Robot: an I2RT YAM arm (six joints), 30 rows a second.
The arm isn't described. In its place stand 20 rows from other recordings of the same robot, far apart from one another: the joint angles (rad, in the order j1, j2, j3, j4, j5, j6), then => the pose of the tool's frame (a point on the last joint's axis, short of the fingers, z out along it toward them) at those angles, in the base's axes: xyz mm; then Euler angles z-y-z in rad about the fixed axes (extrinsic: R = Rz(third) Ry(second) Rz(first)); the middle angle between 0 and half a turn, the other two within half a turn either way.
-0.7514 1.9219 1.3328 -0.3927 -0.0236 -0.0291 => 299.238 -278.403 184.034 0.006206 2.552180 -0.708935
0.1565 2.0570 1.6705 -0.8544 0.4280 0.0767 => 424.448 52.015 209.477 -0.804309 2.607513 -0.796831
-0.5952 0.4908 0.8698 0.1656 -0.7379 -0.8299 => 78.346 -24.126 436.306 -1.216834 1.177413 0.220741
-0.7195 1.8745 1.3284 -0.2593 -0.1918 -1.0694 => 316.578 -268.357 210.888 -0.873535 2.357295 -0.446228
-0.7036 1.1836 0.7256 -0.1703 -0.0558 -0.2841 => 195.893 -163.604 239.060 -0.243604 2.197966 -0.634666
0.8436 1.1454 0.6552 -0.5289 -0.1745 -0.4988 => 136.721 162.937 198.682 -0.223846 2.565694 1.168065
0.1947 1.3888 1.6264 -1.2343 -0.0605 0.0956 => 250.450 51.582 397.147 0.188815 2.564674 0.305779
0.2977 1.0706 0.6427 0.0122 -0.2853 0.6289 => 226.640 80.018 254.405 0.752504 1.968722 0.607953
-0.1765 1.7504 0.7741 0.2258 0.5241 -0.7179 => 322.483 -75.613 132.407 -1.154530 2.202428 -0.845327
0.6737 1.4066 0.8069 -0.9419 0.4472 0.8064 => 178.457 122.763 179.151 -0.696965 2.693505 -0.836304
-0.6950 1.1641 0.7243 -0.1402 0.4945 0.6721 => 181.890 -173.653 248.221 0.370639 2.074159 -1.267568
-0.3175 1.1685 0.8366 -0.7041 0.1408 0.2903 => 210.764 -74.519 239.326 0.057687 2.590319 -0.588746
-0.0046 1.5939 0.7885 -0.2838 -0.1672 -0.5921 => 289.667 4.592 145.636 -0.283827 2.633959 0.344822
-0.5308 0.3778 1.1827 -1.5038 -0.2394 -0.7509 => -9.243 15.214 359.201 -0.554199 2.245963 -0.222158
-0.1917 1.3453 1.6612 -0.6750 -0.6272 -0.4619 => 270.480 -31.213 467.827 -0.245063 1.859328 0.467122
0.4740 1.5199 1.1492 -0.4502 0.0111 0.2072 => 295.008 150.898 264.130 0.195283 2.391630 0.457715
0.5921 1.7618 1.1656 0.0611 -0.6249 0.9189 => 316.162 237.751 232.324 1.252713 1.997159 1.289907
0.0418 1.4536 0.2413 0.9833 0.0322 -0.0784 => 237.839 8.801 142.443 -0.085904 1.799676 0.008737
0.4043 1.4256 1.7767 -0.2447 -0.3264 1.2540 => 269.788 127.850 526.765 1.219768 1.470034 0.732426
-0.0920 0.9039 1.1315 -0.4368 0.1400 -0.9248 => 187.459 -22.284 411.983 -0.954417 1.777920 -0.235078
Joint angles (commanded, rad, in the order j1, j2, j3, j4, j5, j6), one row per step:
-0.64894 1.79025 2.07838 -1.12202 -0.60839 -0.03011
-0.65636 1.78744 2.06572 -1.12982 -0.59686 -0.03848
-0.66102 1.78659 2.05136 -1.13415 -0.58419 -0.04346
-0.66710 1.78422 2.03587 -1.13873 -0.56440 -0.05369
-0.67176 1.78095 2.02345 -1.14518 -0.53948 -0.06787
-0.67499 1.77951 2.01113 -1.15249 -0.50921 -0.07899
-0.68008 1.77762 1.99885 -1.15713 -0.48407 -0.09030
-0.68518 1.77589 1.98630 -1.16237 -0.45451 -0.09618
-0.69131 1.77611 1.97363 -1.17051 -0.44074 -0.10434
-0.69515 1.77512 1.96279 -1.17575 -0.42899 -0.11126
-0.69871 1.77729 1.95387 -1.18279 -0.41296 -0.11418
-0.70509 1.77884 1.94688 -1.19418 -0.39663 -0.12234
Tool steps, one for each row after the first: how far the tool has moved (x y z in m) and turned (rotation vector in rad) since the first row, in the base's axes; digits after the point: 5 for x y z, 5 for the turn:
-0.00228 -0.00209 -0.00338 -0.00265 0.01827 -0.00994
-0.00330 -0.00391 -0.00770 -0.00316 0.03772 -0.01971
-0.00510 -0.00607 -0.01194 -0.01198 0.05998 -0.03195
-0.00713 -0.00759 -0.01518 -0.02813 0.08294 -0.04312
-0.00862 -0.00909 -0.01913 -0.04359 0.11128 -0.05752
-0.01046 -0.01099 -0.02266 -0.05788 0.13500 -0.06998
-0.01242 -0.01299 -0.02640 -0.07012 0.16253 -0.08822
-0.01423 -0.01495 -0.03079 -0.07138 0.18612 -0.09544
-0.01566 -0.01606 -0.03403 -0.07418 0.20401 -0.10020
-0.01662 -0.01761 -0.03795 -0.07488 0.22690 -0.10944
-0.01871 -0.01957 -0.04132 -0.07808 0.25133 -0.11747

